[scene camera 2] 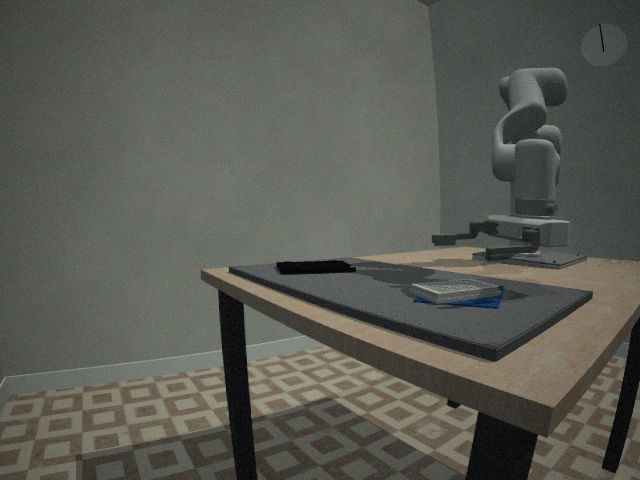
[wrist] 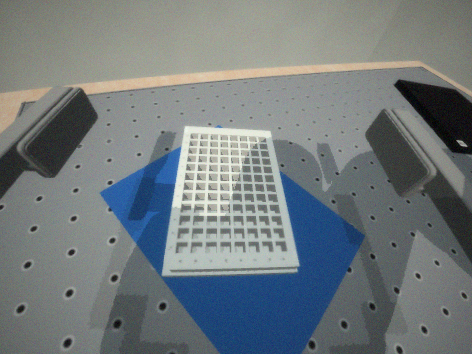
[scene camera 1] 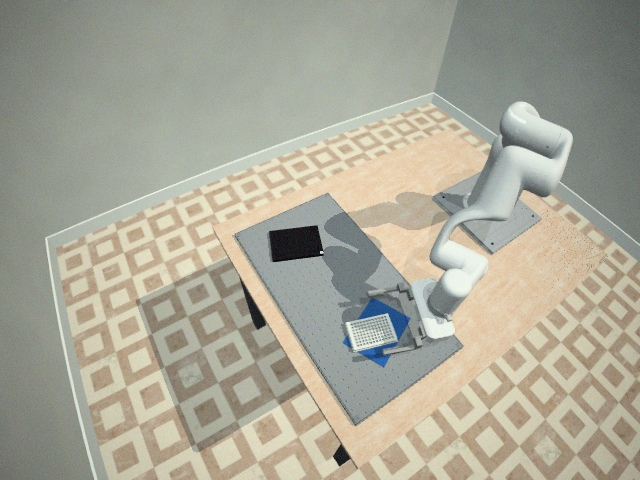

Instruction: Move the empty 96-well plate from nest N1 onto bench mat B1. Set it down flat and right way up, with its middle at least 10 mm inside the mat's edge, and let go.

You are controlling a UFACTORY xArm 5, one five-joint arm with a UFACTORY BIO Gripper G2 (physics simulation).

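Places are measured from the arm's base along level axes (x ahead, y left, z up), in centimetres.
Where they show: end effector, tool point: (scene camera 2: pixel 468 245) (wrist: pixel 234 138) (scene camera 1: pixel 382 321); arm's base, origin of the base link: (scene camera 2: pixel 522 254).
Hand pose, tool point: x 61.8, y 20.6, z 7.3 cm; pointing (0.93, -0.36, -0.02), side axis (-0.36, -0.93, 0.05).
Things, the pixels of their centre, and the offset from my tool point. Level surfaces: height alone.
- white 96-well plate, body centre: (wrist: pixel 229 186) (scene camera 2: pixel 455 289) (scene camera 1: pixel 371 332) dx +1.7, dy -1.0, dz -7.0 cm
- blue bench mat, its level: dz -7.7 cm
- black nest, body centre: (scene camera 2: pixel 314 266) (wrist: pixel 455 114) (scene camera 1: pixel 295 242) dx +5.1, dy -38.7, dz -7.2 cm
- grey perforated board, its level: dz -7.9 cm
- wooden table, its level: dz -9.2 cm
The white 96-well plate (scene camera 1: pixel 371 332) (scene camera 2: pixel 454 290) (wrist: pixel 230 200) lies flat, wells facing up, on the blue bench mat (scene camera 1: pixel 397 317) (scene camera 2: pixel 491 303) (wrist: pixel 320 215). It is turned relative to the mat, and parts of it overhang the mat's edges; its middle is over the blue. My gripper (scene camera 1: pixel 376 323) (scene camera 2: pixel 461 246) (wrist: pixel 230 142) is open and empty, raised above the plate. In the wrist view its fingers stand wide apart, left and right of the plate, touching neither side. The black nest (scene camera 1: pixel 295 242) (scene camera 2: pixel 315 267) (wrist: pixel 442 112) holds no plate; its small label is unreadable.
The grey perforated board (scene camera 1: pixel 310 289) (scene camera 2: pixel 361 297) (wrist: pixel 50 240) carries the mat and the nest. It lies on the wooden table (scene camera 1: pixel 413 160) (scene camera 2: pixel 573 372). Arm shadows fall across the board and part of the plate. The arm's base plate (scene camera 1: pixel 491 232) is at the back right.
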